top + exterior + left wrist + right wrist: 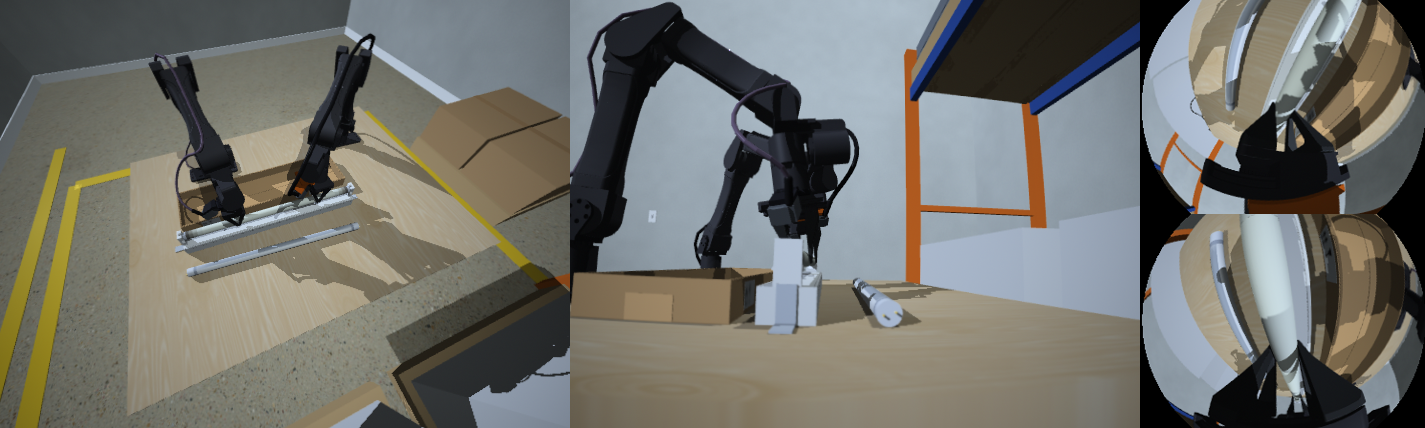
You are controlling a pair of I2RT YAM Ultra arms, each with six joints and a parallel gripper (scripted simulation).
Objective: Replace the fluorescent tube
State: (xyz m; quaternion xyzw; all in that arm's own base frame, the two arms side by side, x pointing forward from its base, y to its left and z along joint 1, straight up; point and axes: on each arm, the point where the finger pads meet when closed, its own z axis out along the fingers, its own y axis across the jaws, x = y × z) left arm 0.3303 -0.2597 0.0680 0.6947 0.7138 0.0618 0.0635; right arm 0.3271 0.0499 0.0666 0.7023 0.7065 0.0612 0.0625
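Right now the white fixture is 120 mm to the left of my right hand and 10 mm below it. Round my right hand: brown carton (140 mm behind, 120 mm to the left, 40 mm below); then LED tube (110 mm to the left, 110 mm ahead, 50 mm below); then old fluorescent tube (120 mm to the left).
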